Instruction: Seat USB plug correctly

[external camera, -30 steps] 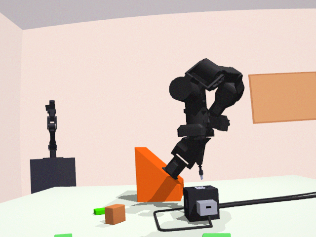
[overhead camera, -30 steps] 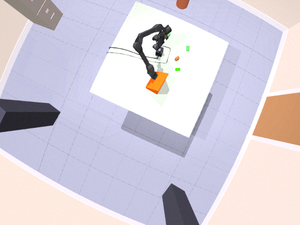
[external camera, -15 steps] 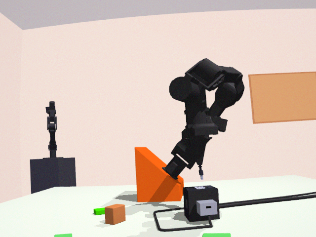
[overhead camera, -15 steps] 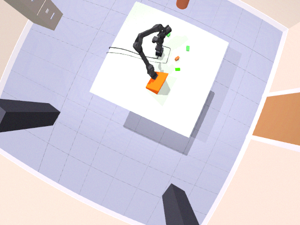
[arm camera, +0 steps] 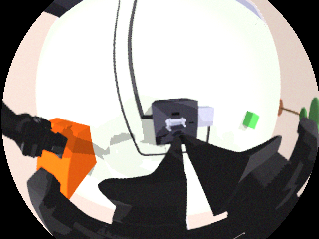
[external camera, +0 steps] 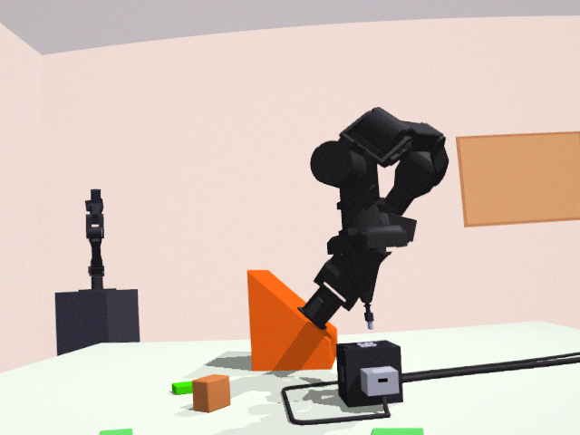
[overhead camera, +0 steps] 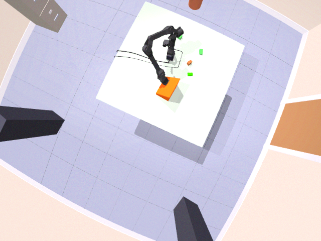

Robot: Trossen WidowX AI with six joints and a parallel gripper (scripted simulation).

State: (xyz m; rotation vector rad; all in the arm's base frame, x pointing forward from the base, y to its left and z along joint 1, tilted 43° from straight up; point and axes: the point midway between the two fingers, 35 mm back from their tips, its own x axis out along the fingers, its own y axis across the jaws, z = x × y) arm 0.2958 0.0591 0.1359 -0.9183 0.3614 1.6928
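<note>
The USB plug lies 2 cm below my gripper tip. The rest, counted from my gripper tip: brown block (6 cm ahead, 22 cm to the right, 11 cm below); USB socket (7 cm below).
</note>
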